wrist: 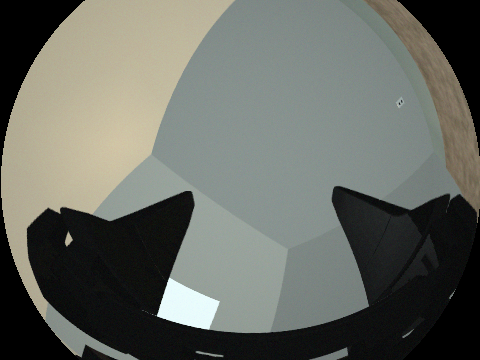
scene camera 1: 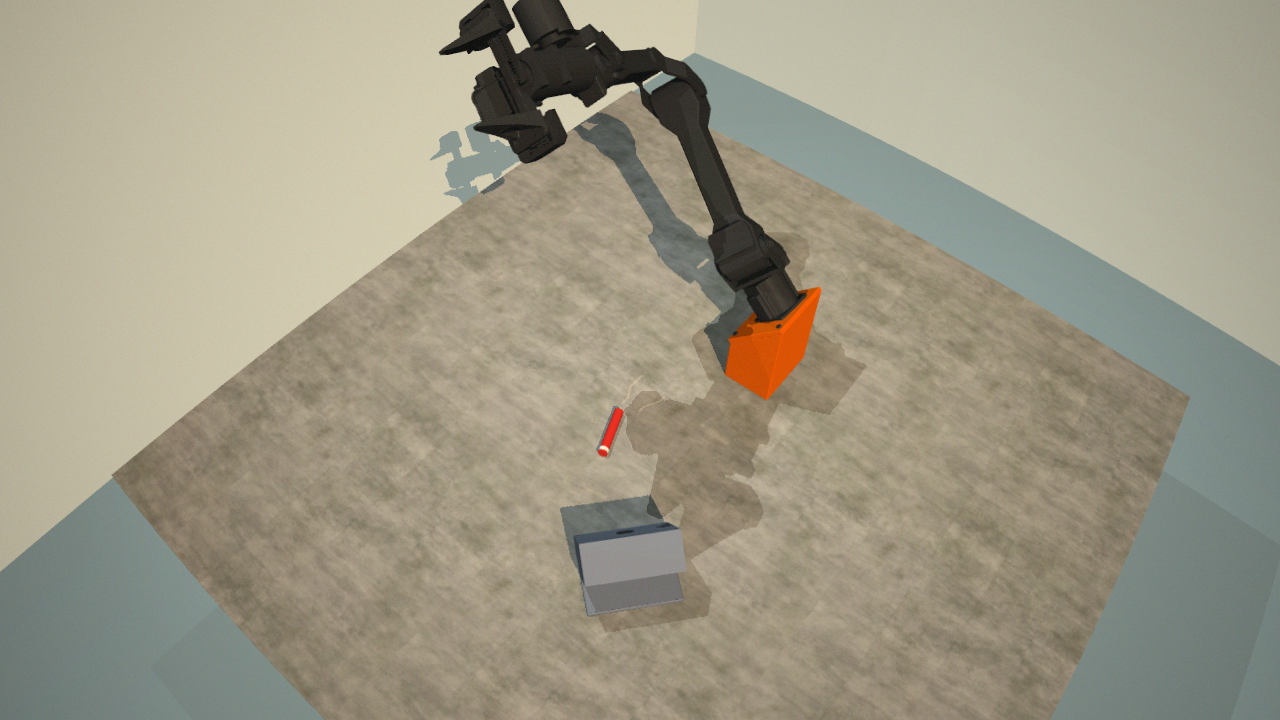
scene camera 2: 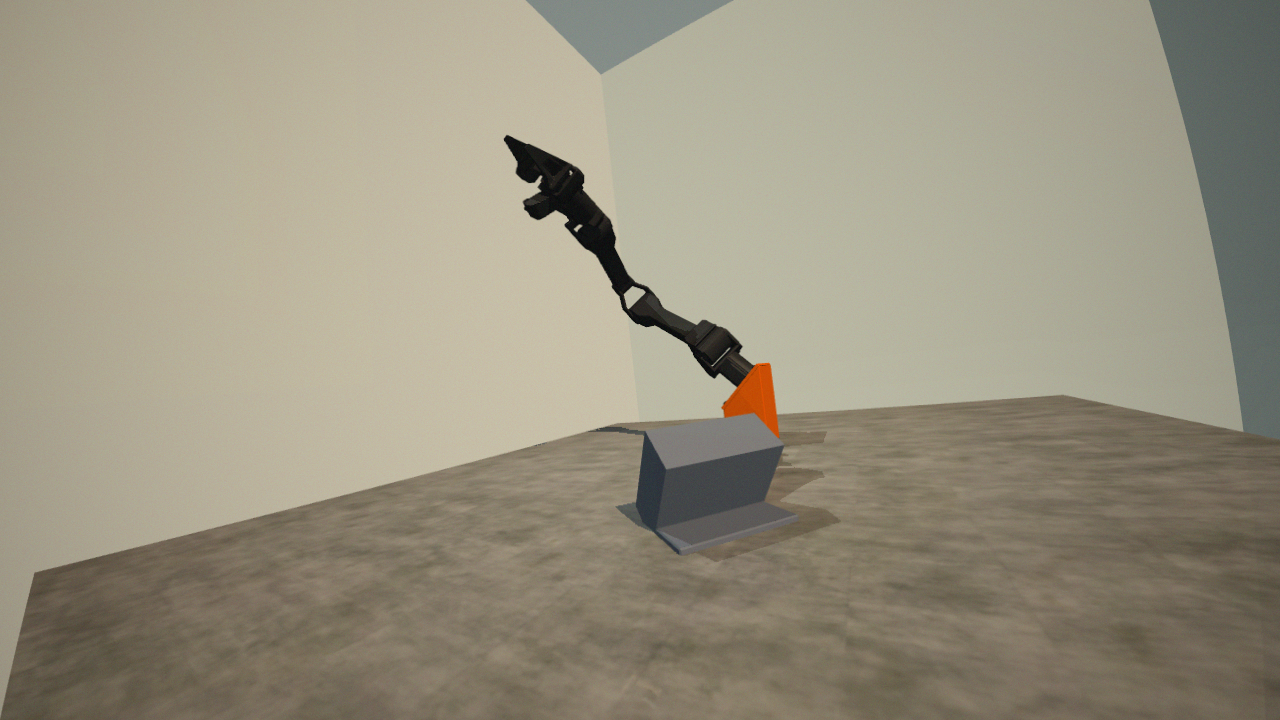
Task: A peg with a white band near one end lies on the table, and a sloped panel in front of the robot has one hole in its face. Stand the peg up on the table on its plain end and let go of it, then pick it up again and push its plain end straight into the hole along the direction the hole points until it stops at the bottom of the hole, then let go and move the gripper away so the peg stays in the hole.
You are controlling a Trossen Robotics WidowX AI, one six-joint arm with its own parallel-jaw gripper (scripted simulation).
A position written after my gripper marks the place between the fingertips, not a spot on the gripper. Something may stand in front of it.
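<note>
My gripper [scene camera 1: 458, 88] open, nothing in its grasp. Gripper also in the wrist view [wrist: 265, 196] and in scene camera 2 [scene camera 2: 515, 141]. Grey sloped panel [scene camera 2: 691, 471], visible to me in scene camera 1 [scene camera 1: 604, 557] too. Grey foot plate [scene camera 1: 619, 596].
</note>
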